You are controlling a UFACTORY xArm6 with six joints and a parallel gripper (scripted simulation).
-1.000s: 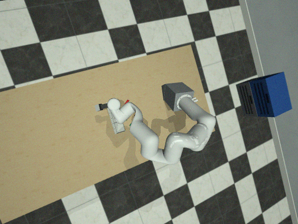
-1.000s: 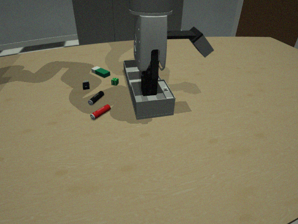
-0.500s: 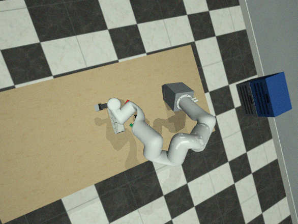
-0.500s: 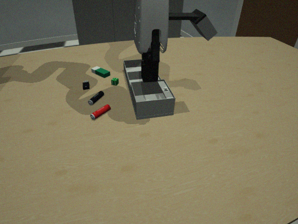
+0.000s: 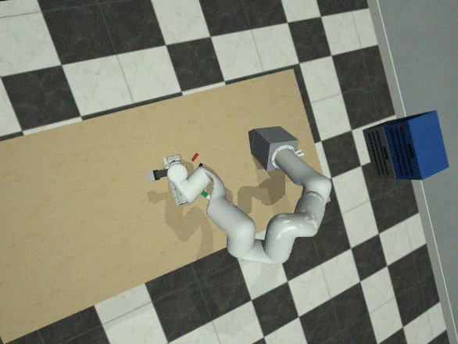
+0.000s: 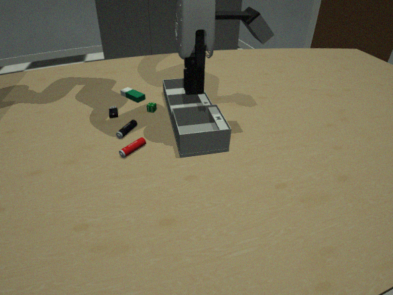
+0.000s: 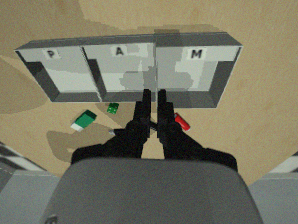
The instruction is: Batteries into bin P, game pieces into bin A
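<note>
My gripper is now 1 cm short of the bin, 4 cm to the right of it and 7 cm above it. The rest, counted from my hand: black battery (12 cm behind, 2 cm to the left, 9 cm below); red battery (12 cm behind, 4 cm to the right, 9 cm below); green die (6 cm behind, 9 cm to the left, 9 cm below).
</note>
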